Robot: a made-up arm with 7 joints.
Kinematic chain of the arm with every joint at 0, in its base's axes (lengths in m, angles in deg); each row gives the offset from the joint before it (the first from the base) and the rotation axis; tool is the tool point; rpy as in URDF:
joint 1: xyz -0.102 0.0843 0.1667 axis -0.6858 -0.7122 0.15
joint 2: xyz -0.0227 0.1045 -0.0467 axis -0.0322 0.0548 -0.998
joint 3: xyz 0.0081 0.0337 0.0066 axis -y
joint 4: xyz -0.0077 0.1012 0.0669 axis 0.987 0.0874 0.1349
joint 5: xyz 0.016 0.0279 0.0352 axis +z
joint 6: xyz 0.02 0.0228 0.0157 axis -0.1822 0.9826 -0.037
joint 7: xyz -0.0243 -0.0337 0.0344 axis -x
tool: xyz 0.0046 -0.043 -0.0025 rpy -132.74 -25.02 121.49
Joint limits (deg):
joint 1: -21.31..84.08
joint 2: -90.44..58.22
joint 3: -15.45..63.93
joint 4: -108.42..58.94
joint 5: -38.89..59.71
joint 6: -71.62..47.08
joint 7: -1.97..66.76
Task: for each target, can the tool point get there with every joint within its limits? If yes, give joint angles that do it. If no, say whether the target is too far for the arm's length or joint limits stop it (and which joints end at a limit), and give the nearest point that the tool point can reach.
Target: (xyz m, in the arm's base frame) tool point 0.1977 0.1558 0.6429
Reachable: no: too far | nearest point 0.0636 0.2290 0.3406 | short by 0.339 m
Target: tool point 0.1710 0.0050 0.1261
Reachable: no: joint limits stop it (at a limit: joint 1, joint 2, joint 3, joint 6) | nearest point 0.1047 0.1206 0.2410 | short by 0.176 m
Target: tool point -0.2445 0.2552 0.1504
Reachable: yes | joints 39.44 -54.49 11.72 18.35 50.54 -18.03 51.17
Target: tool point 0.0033 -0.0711 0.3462
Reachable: no: joint limits stop it (at a limit: joint 1, joint 2, joint 3, joint 4, joint 5, joint 7) | nearest point 0.0357 0.0923 0.2528 | short by 0.191 m
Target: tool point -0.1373 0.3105 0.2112
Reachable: yes | joints 11.94 12.48 21.56 -6.58 20.68 -43.74 3.74
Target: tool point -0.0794 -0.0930 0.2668
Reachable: no: joint limits stop it (at a limit: joint 1, joint 2, joint 3, joint 4, joint 5, joint 7) | nearest point -0.1767 0.0273 0.2631 | short by 0.155 m
